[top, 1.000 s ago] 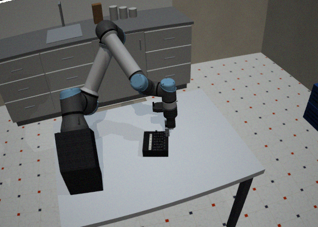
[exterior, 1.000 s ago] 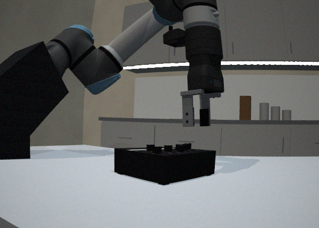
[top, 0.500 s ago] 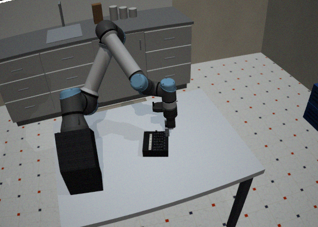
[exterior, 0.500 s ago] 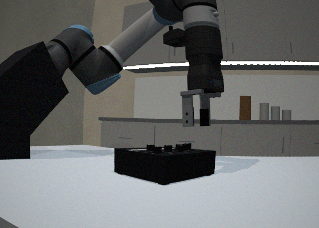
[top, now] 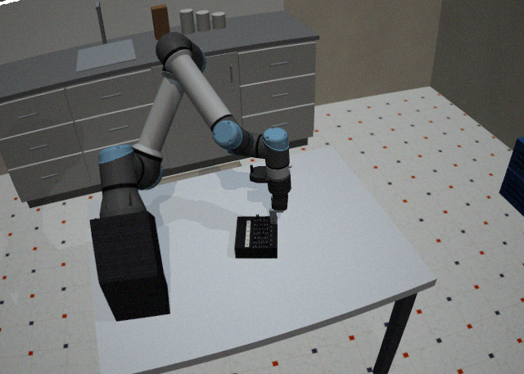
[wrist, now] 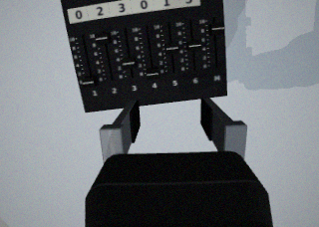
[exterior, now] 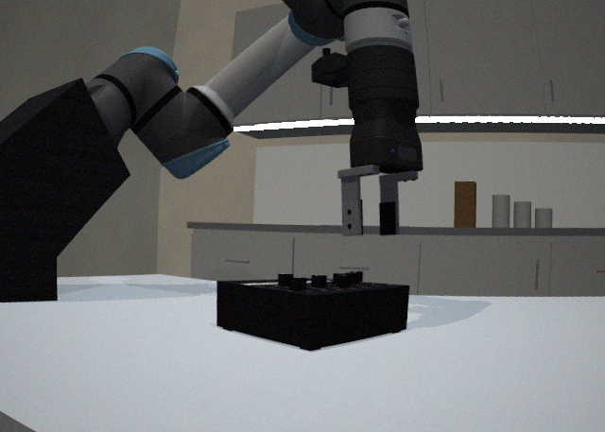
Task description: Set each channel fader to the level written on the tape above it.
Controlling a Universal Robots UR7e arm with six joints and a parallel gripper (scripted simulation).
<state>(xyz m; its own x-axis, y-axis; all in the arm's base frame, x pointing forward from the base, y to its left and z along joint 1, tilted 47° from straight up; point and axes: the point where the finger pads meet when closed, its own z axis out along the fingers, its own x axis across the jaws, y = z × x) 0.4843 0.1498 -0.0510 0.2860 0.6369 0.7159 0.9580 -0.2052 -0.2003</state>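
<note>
Now: the channel 2 cap 80 mm behind my hand, 60 mm below it and 40 mm to the right of it. Round my hand: channel 3 cap 60 mm below, 50 mm behind, 20 mm to the right; channel 4 cap 60 mm below, 30 mm behind, 10 mm to the right; channel 6 cap 60 mm below, 40 mm to the left, 40 mm behind.
</note>
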